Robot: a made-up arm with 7 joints.
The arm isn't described. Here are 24 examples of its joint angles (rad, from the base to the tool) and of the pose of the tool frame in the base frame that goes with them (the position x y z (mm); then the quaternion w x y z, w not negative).
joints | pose
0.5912 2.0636 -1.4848 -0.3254 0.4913 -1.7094 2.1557 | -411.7 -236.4 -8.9 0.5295 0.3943 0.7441 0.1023
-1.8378 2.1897 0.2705 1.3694 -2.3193 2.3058 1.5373 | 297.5 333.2 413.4 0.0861 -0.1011 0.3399 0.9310
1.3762 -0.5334 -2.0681 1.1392 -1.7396 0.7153 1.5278 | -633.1 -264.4 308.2 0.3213 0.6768 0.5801 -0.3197
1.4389 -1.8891 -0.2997 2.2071 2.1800 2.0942 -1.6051 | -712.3 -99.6 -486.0 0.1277 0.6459 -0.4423 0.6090
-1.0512 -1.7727 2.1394 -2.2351 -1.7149 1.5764 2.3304 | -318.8 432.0 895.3 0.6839 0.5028 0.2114 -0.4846
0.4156 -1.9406 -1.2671 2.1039 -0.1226 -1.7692 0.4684 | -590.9 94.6 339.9 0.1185 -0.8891 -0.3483 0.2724
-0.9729 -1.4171 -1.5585 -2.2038 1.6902 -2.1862 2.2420 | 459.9 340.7 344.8 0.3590 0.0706 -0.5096 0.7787
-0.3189 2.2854 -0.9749 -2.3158 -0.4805 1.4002 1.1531 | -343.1 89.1 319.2 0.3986 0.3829 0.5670 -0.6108
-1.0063 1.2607 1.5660 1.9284 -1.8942 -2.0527 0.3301 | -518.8 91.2 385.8 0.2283 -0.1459 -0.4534 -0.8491
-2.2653 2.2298 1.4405 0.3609 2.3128 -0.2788 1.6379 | 217.8 -361.2 872.0 0.7907 -0.3465 0.3563 0.3575
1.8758 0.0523 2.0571 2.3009 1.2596 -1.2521 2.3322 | 131.0 -941.1 -443.1 0.4415 -0.6160 -0.5795 -0.2998
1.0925 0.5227 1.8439 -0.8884 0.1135 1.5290 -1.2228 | -29.5 -447.6 -51.4 0.5560 0.5178 0.6099 0.2253
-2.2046 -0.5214 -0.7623 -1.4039 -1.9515 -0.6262 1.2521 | -75.4 -159.2 507.6 0.6404 -0.0605 0.5593 -0.5228
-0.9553 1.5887 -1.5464 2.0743 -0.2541 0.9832 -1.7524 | -625.0 -649.1 354.5 0.4987 0.4803 0.3506 0.6307
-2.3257 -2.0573 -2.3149 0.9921 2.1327 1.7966 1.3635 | 121.3 -153.5 369.7 0.1987 0.5853 0.7860 -0.0073
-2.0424 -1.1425 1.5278 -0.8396 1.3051 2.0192 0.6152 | 204.2 -461.1 329.4 0.6991 -0.1702 -0.6941 0.0231
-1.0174 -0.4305 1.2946 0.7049 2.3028 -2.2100 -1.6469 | -613.3 -148.9 853.2 0.8887 0.4012 0.0216 0.2209
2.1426 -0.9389 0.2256 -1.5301 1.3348 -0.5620 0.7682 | 202.8 -170.7 156.4 0.1319 0.2366 0.3365 -0.9019
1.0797 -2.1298 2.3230 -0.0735 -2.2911 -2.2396 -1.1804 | -746.9 293.4 -401.8 0.8801 -0.3474 0.1486 0.2876
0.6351 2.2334 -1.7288 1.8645 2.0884 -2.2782 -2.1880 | 230.2 213.2 87.4 0.3911 0.4651 0.7892 -0.0880
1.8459 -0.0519 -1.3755 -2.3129 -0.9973 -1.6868 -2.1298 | 111.6 -195.0 -482.4 0.7502 -0.2717 -0.5992 0.0658
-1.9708 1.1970 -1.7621 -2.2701 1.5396 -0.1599 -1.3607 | 95.1 -879.8 464.1 0.1721 0.2096 0.0153 0.9624
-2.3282 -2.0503 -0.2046 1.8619 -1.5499 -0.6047 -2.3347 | 147.3 156.4 -268.6 0.2311 -0.5730 0.5638 -0.5481
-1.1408 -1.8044 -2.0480 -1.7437 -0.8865 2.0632 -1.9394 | 197.7 -238.0 335.3 0.0228 -0.3512 -0.2771 -0.8941
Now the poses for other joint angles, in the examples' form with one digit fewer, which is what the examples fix.
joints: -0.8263 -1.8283 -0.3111 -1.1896 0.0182 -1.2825 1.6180
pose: -301 50 232 0.139 -0.684 -0.102 -0.709
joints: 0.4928 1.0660 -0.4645 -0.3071 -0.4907 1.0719 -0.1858
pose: -191 -208 -605 0.484 0.505 -0.629 0.339
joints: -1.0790 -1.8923 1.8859 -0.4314 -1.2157 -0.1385 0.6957
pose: -135 368 698 0.166 -0.825 0.277 -0.463
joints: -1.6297 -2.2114 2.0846 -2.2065 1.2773 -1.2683 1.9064
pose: 473 -280 1027 0.502 -0.529 0.489 0.479
